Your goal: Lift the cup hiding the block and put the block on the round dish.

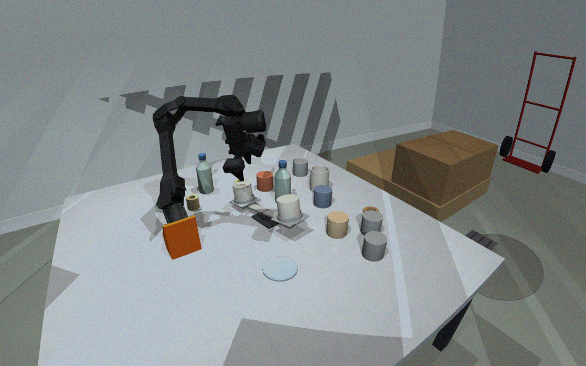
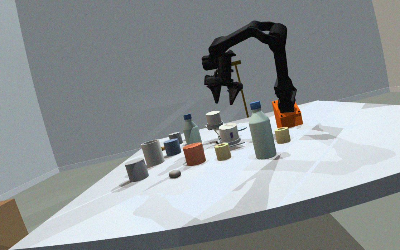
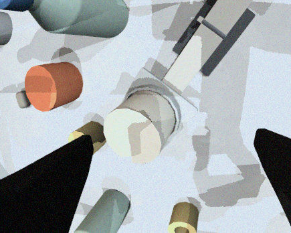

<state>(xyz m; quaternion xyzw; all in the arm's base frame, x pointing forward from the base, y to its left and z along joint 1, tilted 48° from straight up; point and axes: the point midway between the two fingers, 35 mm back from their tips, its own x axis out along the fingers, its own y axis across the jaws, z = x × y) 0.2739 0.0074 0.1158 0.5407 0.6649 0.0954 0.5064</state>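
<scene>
Now: gripper tip 10 mm short of the teal block, 70 mm to the right of it and 130 mm above it. Also, from my gripper tip: cream cup 80 mm ahead, 190 mm to the right, 60 mm below; then round dish 30 mm behind, 320 mm to the right, 170 mm below.
</scene>
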